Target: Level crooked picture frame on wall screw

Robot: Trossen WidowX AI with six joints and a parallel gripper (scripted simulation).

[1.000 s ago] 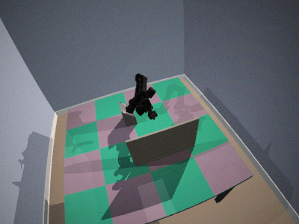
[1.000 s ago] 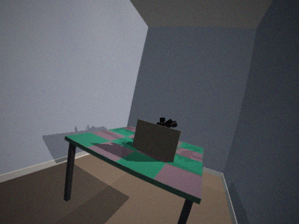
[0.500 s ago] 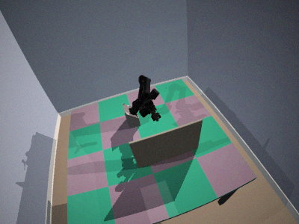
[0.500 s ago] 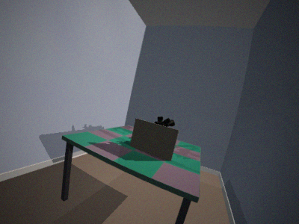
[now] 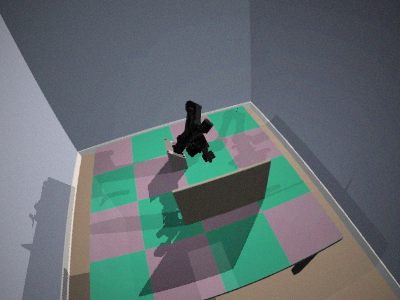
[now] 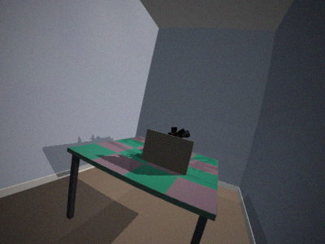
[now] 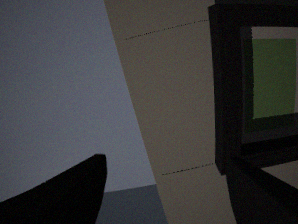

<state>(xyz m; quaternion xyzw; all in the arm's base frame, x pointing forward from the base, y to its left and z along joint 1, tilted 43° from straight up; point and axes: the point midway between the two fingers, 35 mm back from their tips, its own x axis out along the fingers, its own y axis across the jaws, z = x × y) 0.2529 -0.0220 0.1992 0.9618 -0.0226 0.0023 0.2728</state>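
Right now my gripper tip is 14 cm short of the picture frame, 11 cm above it and 2 cm to the right of it. Round my gripper tip: wall panel 15 cm ahead, 12 cm below, 2 cm to the left.
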